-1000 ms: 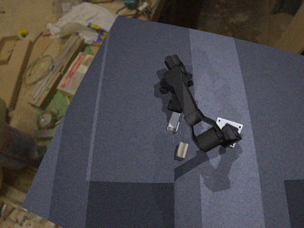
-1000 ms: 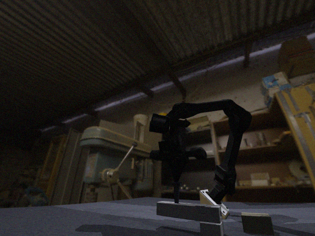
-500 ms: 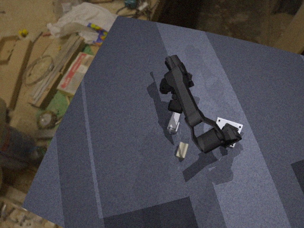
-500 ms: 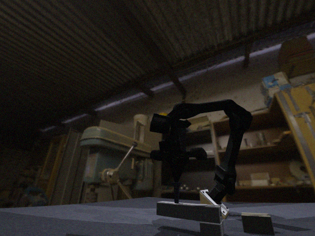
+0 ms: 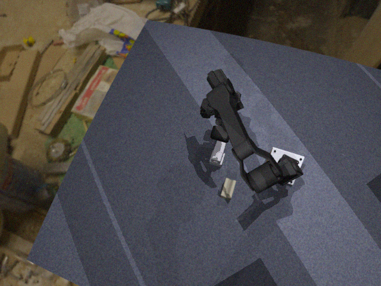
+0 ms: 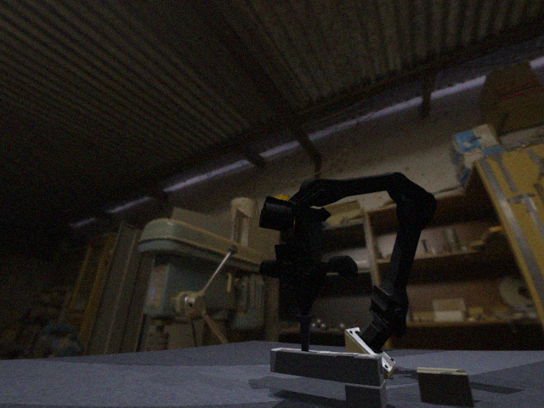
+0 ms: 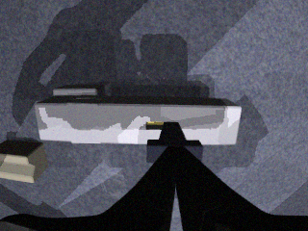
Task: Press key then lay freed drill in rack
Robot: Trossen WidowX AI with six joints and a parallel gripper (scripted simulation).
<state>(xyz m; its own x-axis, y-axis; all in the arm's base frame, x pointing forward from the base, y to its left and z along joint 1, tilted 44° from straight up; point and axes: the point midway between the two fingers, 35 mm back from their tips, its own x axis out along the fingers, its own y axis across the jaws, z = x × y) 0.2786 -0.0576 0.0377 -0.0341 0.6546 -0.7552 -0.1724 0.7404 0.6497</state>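
The grey block is 90 mm below my gripper tip, 30 mm to the left of it and 10 mm behind it. From my gripper tip the other things lie so: dark peg: 30 mm below; then tan rack: 190 mm to the left, 110 mm below, 110 mm behind.
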